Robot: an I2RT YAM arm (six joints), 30 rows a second.
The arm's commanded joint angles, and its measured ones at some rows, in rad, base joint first. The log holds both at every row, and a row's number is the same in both.
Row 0, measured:
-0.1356, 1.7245, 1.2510, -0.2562, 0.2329, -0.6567
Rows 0 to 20, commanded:
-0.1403, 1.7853, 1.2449, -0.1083, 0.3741, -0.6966
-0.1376, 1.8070, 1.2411, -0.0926, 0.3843, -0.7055
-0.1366, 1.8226, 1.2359, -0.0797, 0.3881, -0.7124
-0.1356, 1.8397, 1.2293, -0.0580, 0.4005, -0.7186
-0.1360, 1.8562, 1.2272, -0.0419, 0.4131, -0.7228
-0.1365, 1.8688, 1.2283, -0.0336, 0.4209, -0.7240
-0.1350, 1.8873, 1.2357, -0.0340, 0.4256, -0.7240
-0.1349, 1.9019, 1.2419, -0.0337, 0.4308, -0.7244
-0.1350, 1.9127, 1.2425, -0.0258, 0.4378, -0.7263
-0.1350, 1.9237, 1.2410, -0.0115, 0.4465, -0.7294
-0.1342, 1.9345, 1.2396, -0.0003, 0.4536, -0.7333
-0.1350, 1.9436, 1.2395, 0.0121, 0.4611, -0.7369
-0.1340, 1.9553, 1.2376, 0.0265, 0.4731, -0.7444
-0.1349, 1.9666, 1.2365, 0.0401, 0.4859, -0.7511
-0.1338, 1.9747, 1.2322, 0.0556, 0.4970, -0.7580
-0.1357, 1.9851, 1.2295, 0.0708, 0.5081, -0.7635
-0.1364, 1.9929, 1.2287, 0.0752, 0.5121, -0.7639
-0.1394, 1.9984, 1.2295, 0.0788, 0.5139, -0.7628
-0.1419, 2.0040, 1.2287, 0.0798, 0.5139, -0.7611
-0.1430, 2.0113, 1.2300, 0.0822, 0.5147, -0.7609
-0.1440, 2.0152, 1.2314, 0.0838, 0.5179, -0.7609
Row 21, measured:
-0.1375, 2.0029, 1.2346, 0.0422, 0.4824, -0.7467
